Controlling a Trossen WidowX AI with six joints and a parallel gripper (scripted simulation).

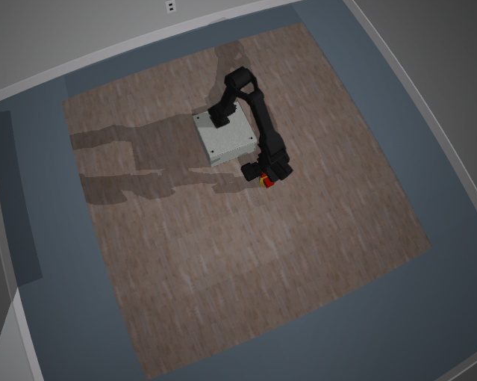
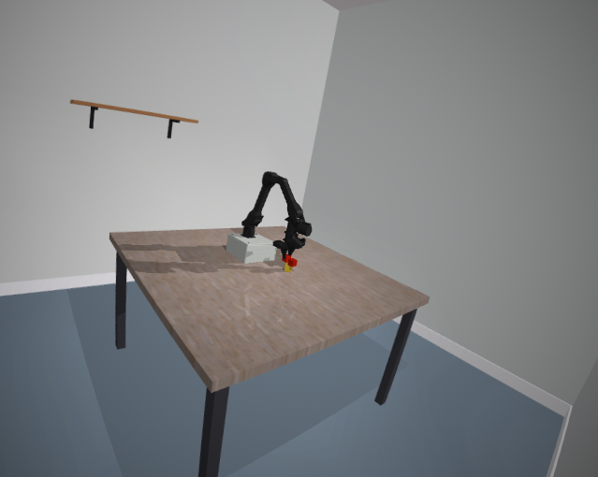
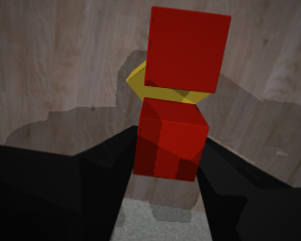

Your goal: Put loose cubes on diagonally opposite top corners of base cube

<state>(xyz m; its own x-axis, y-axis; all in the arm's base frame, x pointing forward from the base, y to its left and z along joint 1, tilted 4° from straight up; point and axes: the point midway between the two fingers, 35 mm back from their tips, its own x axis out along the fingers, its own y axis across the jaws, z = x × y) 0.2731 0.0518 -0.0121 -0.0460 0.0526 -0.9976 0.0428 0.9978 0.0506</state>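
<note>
The yellow cube lies 40 mm below my gripper tip and 20 mm ahead of it.
</note>
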